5 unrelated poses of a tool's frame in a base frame.
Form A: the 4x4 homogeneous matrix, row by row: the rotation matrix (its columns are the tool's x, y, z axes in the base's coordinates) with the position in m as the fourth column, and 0 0 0 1 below. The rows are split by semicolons.
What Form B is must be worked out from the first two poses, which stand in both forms.
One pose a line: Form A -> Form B
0.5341, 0.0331, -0.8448, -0.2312; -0.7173, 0.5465, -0.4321, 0.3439; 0.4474, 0.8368, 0.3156, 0.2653; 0, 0, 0, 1 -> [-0.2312, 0.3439, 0.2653, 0.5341, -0.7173, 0.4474, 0.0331, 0.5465, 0.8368]
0.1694, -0.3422, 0.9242, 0.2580; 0.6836, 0.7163, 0.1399, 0.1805; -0.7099, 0.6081, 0.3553, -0.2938; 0, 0, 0, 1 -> [0.2580, 0.1805, -0.2938, 0.1694, 0.6836, -0.7099, -0.3422, 0.7163, 0.6081]
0.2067, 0.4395, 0.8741, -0.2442; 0.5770, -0.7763, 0.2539, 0.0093; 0.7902, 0.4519, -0.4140, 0.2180; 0, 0, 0, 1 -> [-0.2442, 0.0093, 0.2180, 0.2067, 0.5770, 0.7902, 0.4395, -0.7763, 0.4519]
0.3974, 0.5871, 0.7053, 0.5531; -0.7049, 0.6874, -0.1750, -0.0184; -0.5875, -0.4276, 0.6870, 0.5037; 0, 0, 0, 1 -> [0.5531, -0.0184, 0.5037, 0.3974, -0.7049, -0.5875, 0.5871, 0.6874, -0.4276]
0.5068, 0.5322, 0.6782, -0.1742; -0.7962, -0.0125, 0.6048, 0.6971; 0.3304, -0.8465, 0.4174, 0.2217; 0, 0, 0, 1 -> [-0.1742, 0.6971, 0.2217, 0.5068, -0.7962, 0.3304, 0.5322, -0.0125, -0.8465]
